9 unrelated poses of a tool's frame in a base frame.
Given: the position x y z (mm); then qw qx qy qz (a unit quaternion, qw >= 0).
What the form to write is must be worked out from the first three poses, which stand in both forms.
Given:
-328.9, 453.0, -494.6, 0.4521, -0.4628, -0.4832, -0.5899
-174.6, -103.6, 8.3, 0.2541, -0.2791, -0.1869, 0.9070
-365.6, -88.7, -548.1, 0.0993, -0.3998, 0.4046, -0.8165
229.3, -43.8, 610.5, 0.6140, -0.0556, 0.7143, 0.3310
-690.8, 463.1, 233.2, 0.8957, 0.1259, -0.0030, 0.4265
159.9, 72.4, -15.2, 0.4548, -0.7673, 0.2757, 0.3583
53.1, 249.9, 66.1, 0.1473, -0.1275, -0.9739, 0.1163
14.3, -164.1, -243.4, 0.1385, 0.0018, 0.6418, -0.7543
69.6, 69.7, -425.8, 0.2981, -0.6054, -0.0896, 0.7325
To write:
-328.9, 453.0, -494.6, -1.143, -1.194, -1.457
-174.6, -103.6, 8.3, -0.758, -0.508, 2.464
-365.6, -88.7, -548.1, -1.182, 1.196, -2.415
229.3, -43.8, 610.5, -0.128, 1.647, 0.763
-690.8, 463.1, 233.2, 0.261, -0.006, 0.884
159.9, 72.4, -15.2, -1.893, 0.680, 0.884
53.1, 249.9, 66.1, -0.367, -2.802, 0.335
14.3, -164.1, -243.4, 0.005, 1.856, -2.181
69.6, 69.7, -425.8, -1.609, -0.238, 1.946

